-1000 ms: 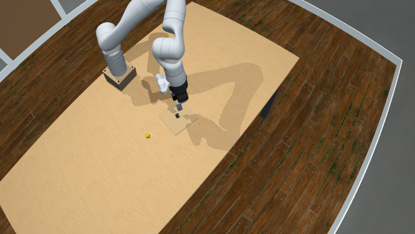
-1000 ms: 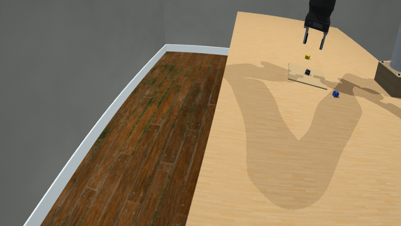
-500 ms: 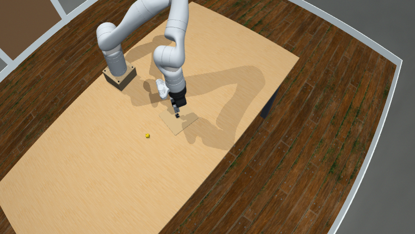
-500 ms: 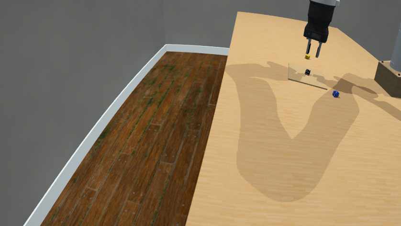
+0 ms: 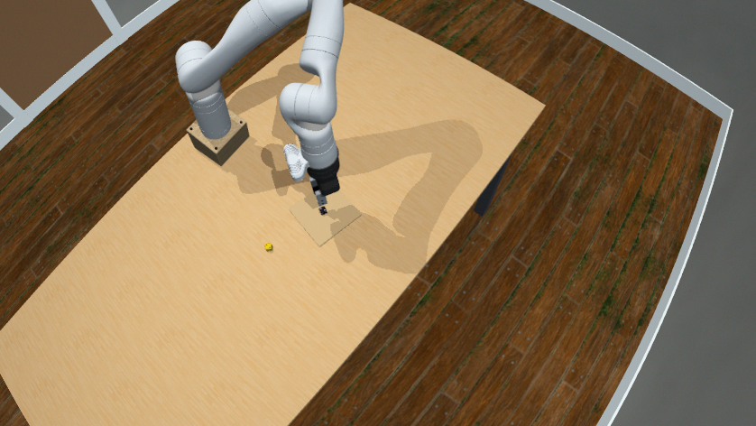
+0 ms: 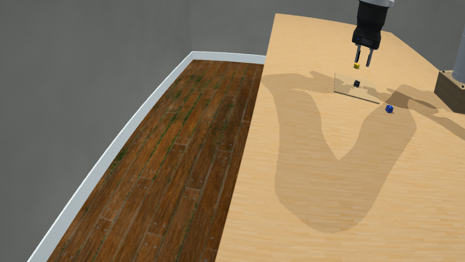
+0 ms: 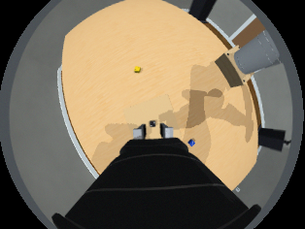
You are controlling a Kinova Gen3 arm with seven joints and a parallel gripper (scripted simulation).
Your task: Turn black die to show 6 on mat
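Right now my hand is 9 cm above the black die. Also, from my hand: blue die: 8 cm behind, 11 cm to the left, 9 cm below; then tan mat: 10 cm below; then yellow die: 4 cm behind, 17 cm to the right, 9 cm below.
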